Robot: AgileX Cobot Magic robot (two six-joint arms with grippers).
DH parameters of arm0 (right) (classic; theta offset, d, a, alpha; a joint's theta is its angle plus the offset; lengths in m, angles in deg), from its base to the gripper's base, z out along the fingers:
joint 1: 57.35 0.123 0 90
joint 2: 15.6 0 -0.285 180
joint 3: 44.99 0 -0.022 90
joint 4: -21.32 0.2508 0 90
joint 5: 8.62 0 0.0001 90
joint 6: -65.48 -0.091 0 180
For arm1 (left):
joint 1: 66.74 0.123 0 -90
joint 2: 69.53 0 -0.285 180
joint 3: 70.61 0 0.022 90
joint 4: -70.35 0.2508 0 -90
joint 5: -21.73 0 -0.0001 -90
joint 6: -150.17 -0.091 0 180
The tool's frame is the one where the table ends.
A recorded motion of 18 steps. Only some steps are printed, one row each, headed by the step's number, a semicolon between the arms.
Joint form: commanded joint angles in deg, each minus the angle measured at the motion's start. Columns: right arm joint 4, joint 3, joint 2, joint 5, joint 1, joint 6; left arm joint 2, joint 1, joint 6, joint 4, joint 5, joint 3.
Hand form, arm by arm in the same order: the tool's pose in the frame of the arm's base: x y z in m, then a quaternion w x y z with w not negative. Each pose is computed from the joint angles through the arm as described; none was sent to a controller.
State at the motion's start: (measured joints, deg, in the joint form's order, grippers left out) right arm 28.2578 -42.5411 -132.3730 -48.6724 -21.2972 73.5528; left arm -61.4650 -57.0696 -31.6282 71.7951 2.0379 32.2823
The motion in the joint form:
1: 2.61 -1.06 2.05 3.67 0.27 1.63; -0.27 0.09 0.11 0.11 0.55 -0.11
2: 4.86 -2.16 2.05 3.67 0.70 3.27; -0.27 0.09 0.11 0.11 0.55 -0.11
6: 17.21 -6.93 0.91 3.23 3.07 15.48; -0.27 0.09 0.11 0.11 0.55 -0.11
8: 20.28 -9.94 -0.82 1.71 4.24 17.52; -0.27 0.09 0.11 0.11 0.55 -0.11
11: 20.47 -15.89 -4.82 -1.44 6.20 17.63; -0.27 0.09 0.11 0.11 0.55 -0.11
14: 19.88 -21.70 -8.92 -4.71 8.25 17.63; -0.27 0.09 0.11 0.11 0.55 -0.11
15: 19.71 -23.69 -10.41 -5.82 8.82 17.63; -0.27 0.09 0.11 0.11 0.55 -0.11
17: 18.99 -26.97 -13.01 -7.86 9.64 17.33; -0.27 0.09 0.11 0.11 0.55 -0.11
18: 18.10 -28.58 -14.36 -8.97 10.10 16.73; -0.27 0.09 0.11 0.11 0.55 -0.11
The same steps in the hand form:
1: 0.3140 0.2420 0.2112 0.21584 -0.32931 0.91178 0.11670; 0.0529 0.0099 0.1830 0.61034 -0.04816 0.78733 0.07263
2: 0.3137 0.2480 0.2169 0.22223 -0.33331 0.90675 0.13161; 0.0529 0.0099 0.1830 0.61034 -0.04816 0.78733 0.07263
6: 0.3082 0.2795 0.2356 0.24285 -0.38091 0.86917 0.20119; 0.0529 0.0099 0.1830 0.61034 -0.04816 0.78733 0.07263
8: 0.3073 0.2944 0.2383 0.23771 -0.39289 0.85991 0.22289; 0.0529 0.0099 0.1830 0.61034 -0.04816 0.78733 0.07263
11: 0.3088 0.3181 0.2364 0.22323 -0.41608 0.85029 0.23249; 0.0529 0.0099 0.1830 0.61034 -0.04816 0.78733 0.07263
14: 0.3081 0.3411 0.2314 0.20652 -0.44308 0.83996 0.23558; 0.0529 0.0099 0.1830 0.61034 -0.04816 0.78733 0.07263
15: 0.3083 0.3483 0.2288 0.20041 -0.45106 0.83702 0.23618; 0.0529 0.0099 0.1830 0.61034 -0.04816 0.78733 0.07263
17: 0.3092 0.3590 0.2225 0.18785 -0.46353 0.83385 0.23356; 0.0529 0.0099 0.1830 0.61034 -0.04816 0.78733 0.07263
18: 0.3094 0.3641 0.2184 0.18015 -0.46925 0.83368 0.22874; 0.0529 0.0099 0.1830 0.61034 -0.04816 0.78733 0.07263

